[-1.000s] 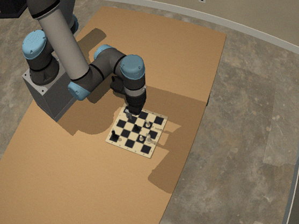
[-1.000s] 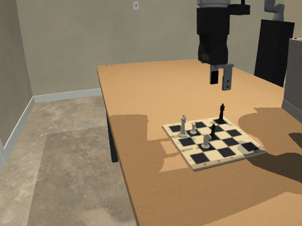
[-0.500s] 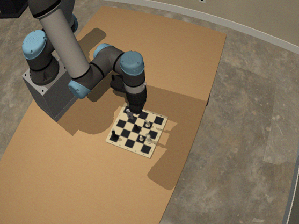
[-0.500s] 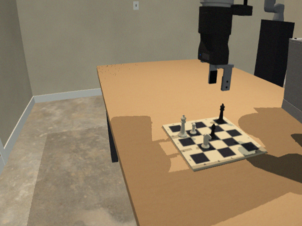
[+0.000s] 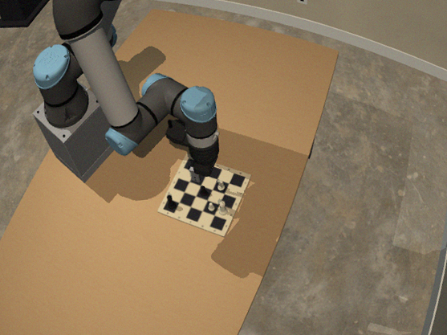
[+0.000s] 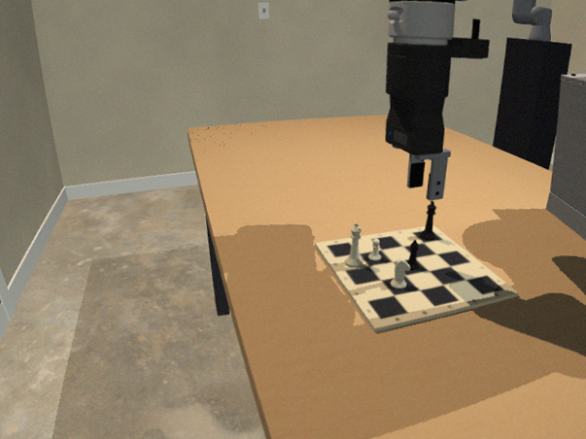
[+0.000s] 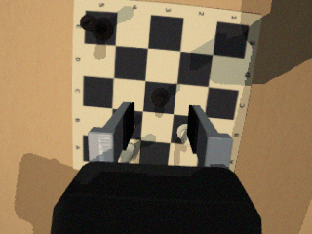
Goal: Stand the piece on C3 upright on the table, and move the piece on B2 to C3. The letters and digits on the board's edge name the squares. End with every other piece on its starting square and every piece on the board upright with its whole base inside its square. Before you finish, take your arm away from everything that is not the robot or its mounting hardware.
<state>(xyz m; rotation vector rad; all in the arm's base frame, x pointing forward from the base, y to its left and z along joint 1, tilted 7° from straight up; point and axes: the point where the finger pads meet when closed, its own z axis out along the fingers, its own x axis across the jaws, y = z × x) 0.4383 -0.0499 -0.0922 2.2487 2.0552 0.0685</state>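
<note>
My hand is 11 cm above the black pawn. From my hand the other things lie so: white pawn (4 cm ahead, 5 cm to the right, 12 cm below); white knight (5 cm ahead, 3 cm to the left, 12 cm below); white king (7 cm ahead, 5 cm to the right, 10 cm below).
</note>
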